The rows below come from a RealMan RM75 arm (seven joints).
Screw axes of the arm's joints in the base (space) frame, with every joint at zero. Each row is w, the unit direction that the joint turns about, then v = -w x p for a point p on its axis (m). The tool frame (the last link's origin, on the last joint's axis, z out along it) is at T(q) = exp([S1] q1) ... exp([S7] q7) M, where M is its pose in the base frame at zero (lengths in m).
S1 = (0, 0, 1, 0, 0, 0)
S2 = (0, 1, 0, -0.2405, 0, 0)
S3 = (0, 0, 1, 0, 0, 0)
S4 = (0, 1, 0, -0.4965, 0, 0)
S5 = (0, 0, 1, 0, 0, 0)
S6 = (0, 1, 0, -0.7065, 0, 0)
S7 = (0, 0, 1, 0, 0, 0)
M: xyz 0 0 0.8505 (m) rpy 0 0 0 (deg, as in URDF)
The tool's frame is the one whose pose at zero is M.
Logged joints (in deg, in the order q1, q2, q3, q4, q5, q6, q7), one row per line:
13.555 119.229 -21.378 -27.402 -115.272 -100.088 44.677
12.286 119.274 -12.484 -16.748 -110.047 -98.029 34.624
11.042 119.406 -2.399 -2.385 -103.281 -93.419 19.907
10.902 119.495 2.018 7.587 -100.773 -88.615 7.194
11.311 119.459 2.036 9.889 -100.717 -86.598 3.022
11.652 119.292 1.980 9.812 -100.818 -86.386 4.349
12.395 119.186 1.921 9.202 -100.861 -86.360 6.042
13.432 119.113 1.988 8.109 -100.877 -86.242 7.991
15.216 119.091 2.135 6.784 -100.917 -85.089 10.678
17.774 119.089 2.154 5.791 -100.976 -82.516 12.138
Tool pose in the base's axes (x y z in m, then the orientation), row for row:
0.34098 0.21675 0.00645 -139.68 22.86 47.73
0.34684 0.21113 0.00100 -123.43 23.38 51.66
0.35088 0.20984 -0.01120 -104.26 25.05 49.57
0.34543 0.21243 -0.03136 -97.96 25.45 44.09
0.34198 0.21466 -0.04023 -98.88 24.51 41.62
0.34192 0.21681 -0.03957 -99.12 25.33 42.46
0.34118 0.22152 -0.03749 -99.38 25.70 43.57
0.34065 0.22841 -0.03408 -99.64 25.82 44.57
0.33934 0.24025 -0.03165 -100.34 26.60 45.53
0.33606 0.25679 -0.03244 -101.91 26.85 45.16
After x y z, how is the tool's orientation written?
As a rotation vector, in degrees.
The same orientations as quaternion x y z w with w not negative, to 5 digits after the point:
-0.90192 0.14761 0.30820 0.26413
-0.84203 0.15950 0.35242 0.37597
-0.75704 0.18189 0.35993 0.51406
-0.72862 0.18930 0.32794 0.57073
-0.73624 0.18250 0.30989 0.57324
-0.73644 0.18820 0.31547 0.56808
-0.73671 0.19052 0.32299 0.56271
-0.73717 0.19103 0.32975 0.55799
-0.73966 0.19608 0.33563 0.54937
-0.74820 0.19713 0.33155 0.53983

